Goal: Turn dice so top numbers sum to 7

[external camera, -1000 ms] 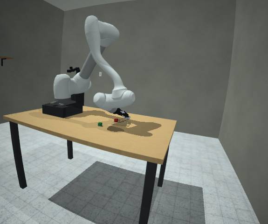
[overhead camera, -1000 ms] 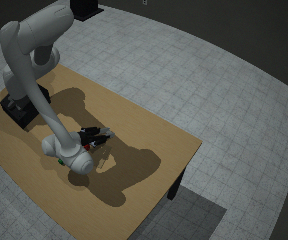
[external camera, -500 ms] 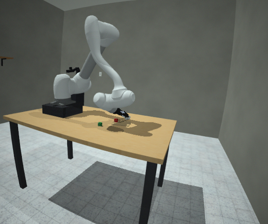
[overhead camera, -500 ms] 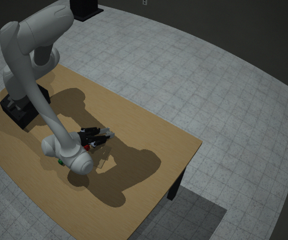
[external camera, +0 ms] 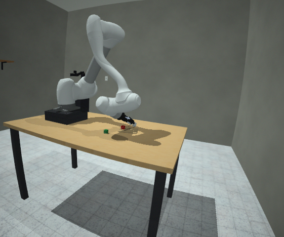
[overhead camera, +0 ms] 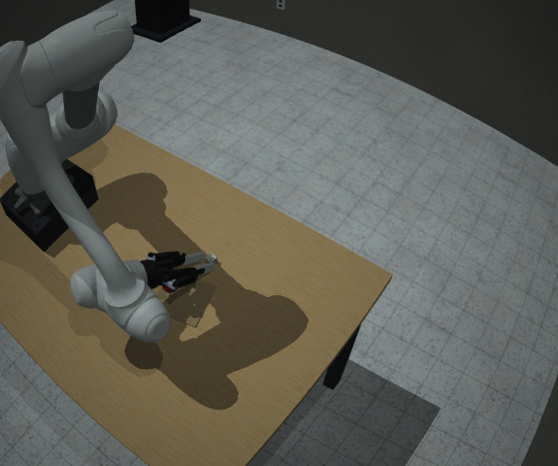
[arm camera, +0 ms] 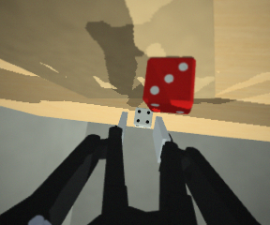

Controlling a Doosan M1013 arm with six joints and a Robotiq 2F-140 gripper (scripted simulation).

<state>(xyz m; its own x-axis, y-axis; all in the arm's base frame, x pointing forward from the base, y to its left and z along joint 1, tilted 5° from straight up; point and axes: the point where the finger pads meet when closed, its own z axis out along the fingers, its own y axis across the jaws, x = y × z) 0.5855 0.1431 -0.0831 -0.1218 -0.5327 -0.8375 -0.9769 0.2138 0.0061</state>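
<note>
The white die is 10 mm ahead of my hand, 50 mm to the left of it and 30 mm below it. The rest, counted from my hand: red die: 30 mm behind, 100 mm to the right, 20 mm below; then tan mat: 20 mm ahead, 90 mm to the right, 40 mm below; then green die: 80 mm behind, 260 mm to the right, 30 mm below.
</note>
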